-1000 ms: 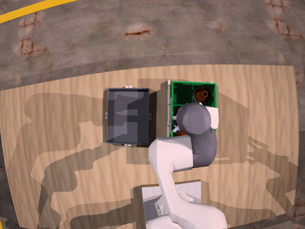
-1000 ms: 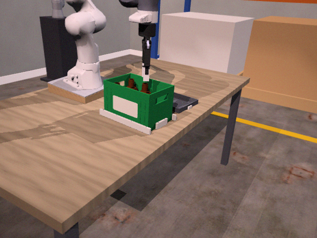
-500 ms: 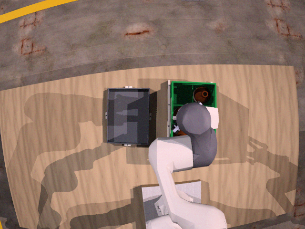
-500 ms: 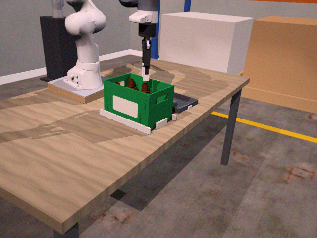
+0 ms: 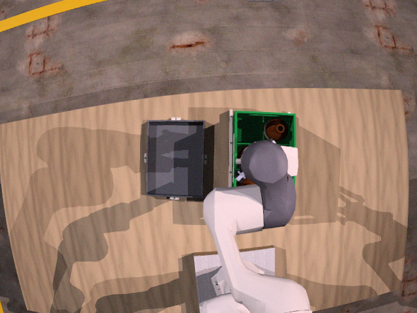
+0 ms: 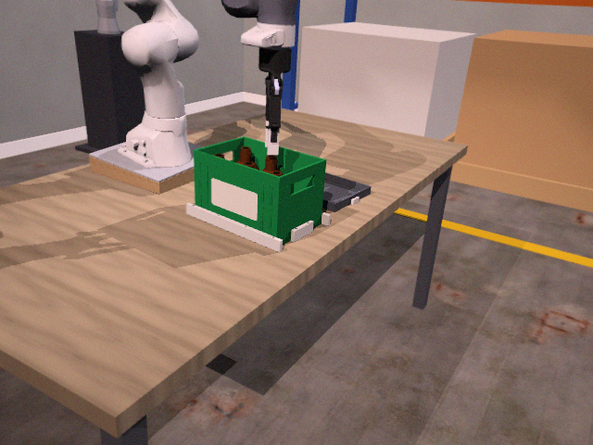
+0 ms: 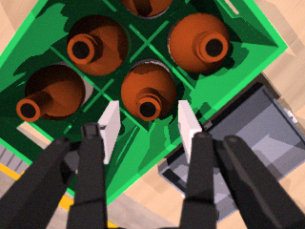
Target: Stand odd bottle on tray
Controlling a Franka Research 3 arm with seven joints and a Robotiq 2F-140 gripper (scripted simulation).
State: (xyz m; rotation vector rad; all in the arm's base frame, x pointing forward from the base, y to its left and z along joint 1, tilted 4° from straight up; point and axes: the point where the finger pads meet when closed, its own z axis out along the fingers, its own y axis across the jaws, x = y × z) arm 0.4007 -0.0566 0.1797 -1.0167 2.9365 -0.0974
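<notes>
Right now the green crate is 50 mm to the right of my hand and 120 mm below it. The rest, counted from my hand: dark grey tray 20 mm ahead, 230 mm to the left, 190 mm below; brown bottle 80 mm ahead, 100 mm to the right, 120 mm below.
</notes>
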